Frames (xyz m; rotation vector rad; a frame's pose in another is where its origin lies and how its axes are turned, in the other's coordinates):
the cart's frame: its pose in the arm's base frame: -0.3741 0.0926 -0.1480 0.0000 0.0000 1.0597
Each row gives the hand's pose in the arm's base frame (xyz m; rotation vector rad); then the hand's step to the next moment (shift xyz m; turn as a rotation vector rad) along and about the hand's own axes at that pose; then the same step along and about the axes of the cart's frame.
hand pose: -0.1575 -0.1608 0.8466 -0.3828 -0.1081 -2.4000
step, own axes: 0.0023 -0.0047 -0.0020 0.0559 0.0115 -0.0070
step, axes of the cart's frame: -0.0010 0.0054 -0.0011 -0.0561 0.0077 0.0099
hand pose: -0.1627 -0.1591 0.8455 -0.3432 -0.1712 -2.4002
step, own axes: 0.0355 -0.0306 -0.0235 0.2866 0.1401 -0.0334
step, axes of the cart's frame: -0.0286 0.0420 -0.0131 -0.3137 -0.0371 0.0557
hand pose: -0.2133 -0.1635 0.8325 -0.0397 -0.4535 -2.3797
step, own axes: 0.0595 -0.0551 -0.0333 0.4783 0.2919 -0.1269
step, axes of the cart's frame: -0.0477 0.0622 -0.0394 -0.5574 -0.1322 0.0443
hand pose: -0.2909 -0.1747 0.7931 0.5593 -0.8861 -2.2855
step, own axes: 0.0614 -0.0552 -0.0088 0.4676 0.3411 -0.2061
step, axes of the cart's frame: -0.0412 0.0466 -0.0550 -0.5718 -0.2232 0.0266
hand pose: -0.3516 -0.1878 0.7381 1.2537 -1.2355 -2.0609
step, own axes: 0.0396 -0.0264 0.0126 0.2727 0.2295 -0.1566
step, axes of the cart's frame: -0.0219 0.0203 -0.0391 -0.3479 -0.1713 0.0346
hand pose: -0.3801 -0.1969 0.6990 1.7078 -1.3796 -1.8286
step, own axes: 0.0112 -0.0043 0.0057 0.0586 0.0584 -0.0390
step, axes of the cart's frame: -0.0063 0.0037 -0.0111 -0.0802 -0.0413 0.0153
